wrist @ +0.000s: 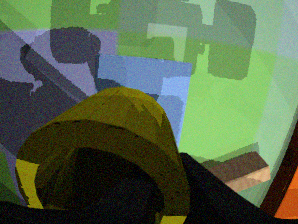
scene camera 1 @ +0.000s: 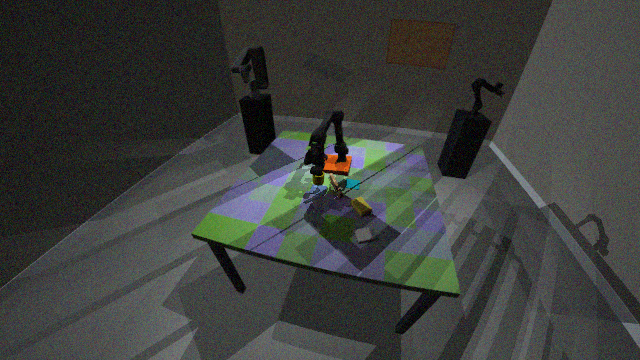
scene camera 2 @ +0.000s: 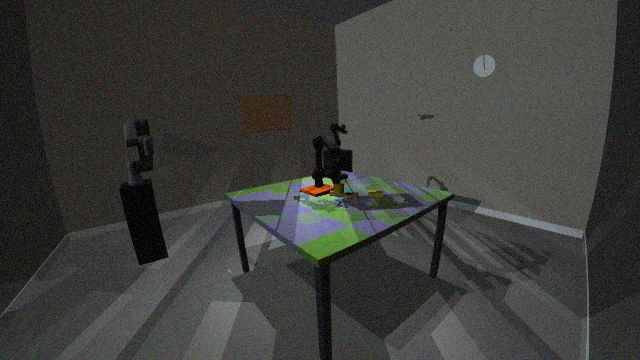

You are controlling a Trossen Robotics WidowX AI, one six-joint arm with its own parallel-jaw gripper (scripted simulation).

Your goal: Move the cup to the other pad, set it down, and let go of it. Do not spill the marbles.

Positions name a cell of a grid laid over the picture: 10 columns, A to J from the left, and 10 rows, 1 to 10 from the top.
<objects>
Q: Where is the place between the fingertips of my gripper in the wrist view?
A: F8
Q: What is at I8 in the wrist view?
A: A brown stick.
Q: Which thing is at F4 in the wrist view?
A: A light blue pad.
</objects>
